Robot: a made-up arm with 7 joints.
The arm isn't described. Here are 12 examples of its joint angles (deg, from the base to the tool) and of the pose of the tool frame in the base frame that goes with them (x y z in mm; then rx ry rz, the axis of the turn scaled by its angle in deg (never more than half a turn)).
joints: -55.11 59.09 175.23 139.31 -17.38 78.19 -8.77
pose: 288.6 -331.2 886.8 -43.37 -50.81 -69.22
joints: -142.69 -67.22 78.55 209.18 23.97 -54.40 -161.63
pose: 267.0 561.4 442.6 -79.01 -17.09 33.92
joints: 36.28 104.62 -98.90 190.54 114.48 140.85 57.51
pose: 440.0 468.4 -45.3 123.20 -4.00 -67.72
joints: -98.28 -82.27 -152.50 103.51 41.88 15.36 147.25
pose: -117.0 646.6 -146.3 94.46 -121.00 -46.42
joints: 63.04 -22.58 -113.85 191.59 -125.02 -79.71 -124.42
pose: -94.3 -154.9 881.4 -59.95 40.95 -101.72
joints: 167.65 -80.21 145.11 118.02 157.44 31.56 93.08
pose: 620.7 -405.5 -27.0 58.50 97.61 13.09
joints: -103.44 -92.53 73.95 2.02 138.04 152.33 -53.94
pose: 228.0 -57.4 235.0 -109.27 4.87 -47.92
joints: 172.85 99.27 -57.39 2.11 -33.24 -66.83 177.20
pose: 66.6 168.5 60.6 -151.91 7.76 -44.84
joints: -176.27 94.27 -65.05 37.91 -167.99 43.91 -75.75
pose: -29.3 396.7 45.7 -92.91 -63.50 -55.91
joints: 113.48 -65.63 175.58 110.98 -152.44 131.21 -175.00
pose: 224.7 -699.4 172.6 -8.51 -16.42 96.96
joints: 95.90 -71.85 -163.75 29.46 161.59 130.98 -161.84
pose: 164.5 -193.5 -105.1 63.99 -93.26 120.14
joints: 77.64 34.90 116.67 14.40 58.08 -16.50 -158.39
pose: -310.1 -28.4 222.8 110.75 -86.05 -16.22
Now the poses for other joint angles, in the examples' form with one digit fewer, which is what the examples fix.
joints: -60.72 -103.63 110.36 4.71 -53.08 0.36 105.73
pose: 236 -28 137 81.4 1.7 54.3
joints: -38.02 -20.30 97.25 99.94 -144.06 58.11 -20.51
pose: 136 546 718 -5.4 29.3 46.0
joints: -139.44 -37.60 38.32 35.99 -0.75 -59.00 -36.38
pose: 38 -322 550 56.0 -13.6 22.7
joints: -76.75 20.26 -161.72 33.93 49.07 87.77 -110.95
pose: -226 252 325 37.3 -130.5 43.6
